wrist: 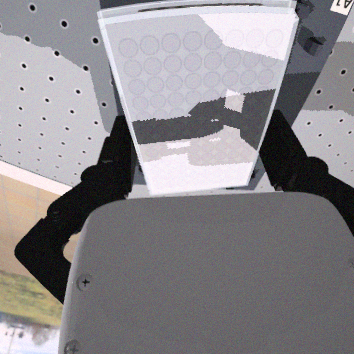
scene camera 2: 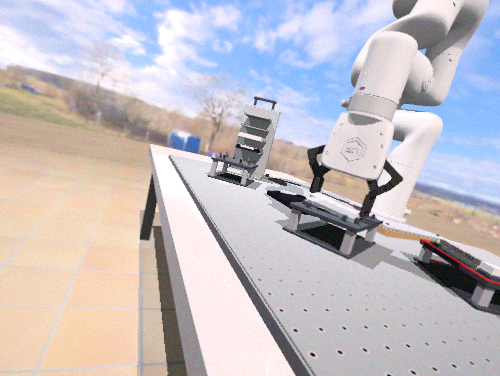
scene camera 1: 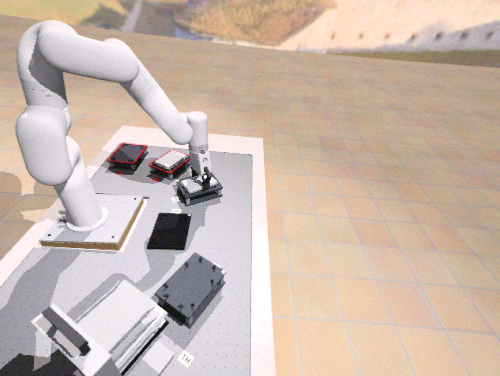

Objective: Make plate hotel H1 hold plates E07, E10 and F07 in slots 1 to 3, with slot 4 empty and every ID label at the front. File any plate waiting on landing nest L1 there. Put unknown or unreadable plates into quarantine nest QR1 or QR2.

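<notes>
My gripper is shut on a clear lidded well plate, one finger against each long side. The plate lies low in the dark nest; a label that seems to read A1 shows beside it in the wrist view. No plate ID is readable. Plate hotel H1 stands at the far end in scene camera 2, with a white plate and a dark one below it on its shelves. One red-edged nest holds a white plate; the other has a dark top.
A dark raised nest with pegs stands beside the hotel. A flat black pad lies between it and the gripped plate's nest. The arm's base plate is beside the pad. The H1 label lies by the hotel.
</notes>
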